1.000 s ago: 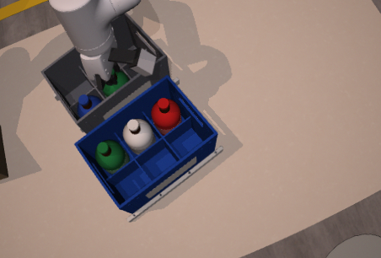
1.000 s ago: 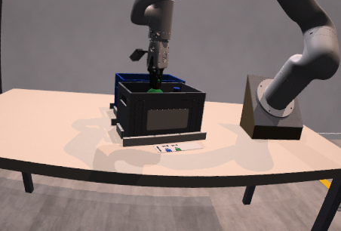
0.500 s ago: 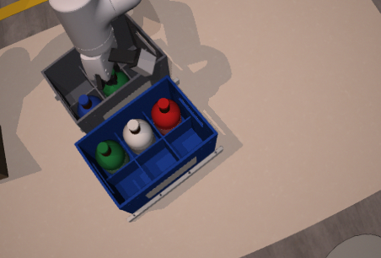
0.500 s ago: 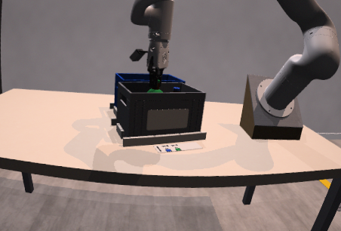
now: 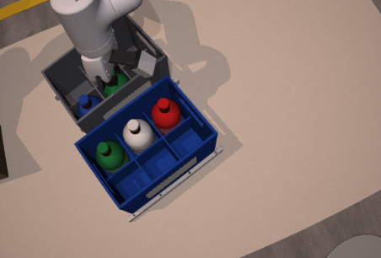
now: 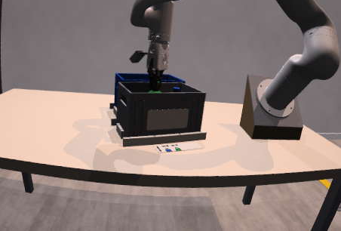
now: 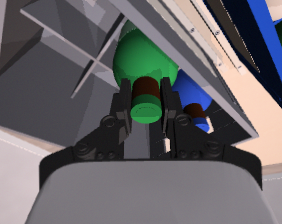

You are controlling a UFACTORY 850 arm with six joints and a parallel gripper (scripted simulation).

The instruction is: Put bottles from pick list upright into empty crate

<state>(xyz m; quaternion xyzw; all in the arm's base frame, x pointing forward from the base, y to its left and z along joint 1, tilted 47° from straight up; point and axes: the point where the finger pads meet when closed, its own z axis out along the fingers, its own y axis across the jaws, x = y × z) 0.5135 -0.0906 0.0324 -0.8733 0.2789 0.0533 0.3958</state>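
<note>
Now: hand 7 cm above the green-label bottle. From my hand the other things lie so: white bottle: 13 cm to the right, 9 cm below; blue-label bottle: 9 cm behind, 2 cm to the right, 9 cm below; grey crate: 1 cm behind, 4 cm to the left, 10 cm below.
</note>
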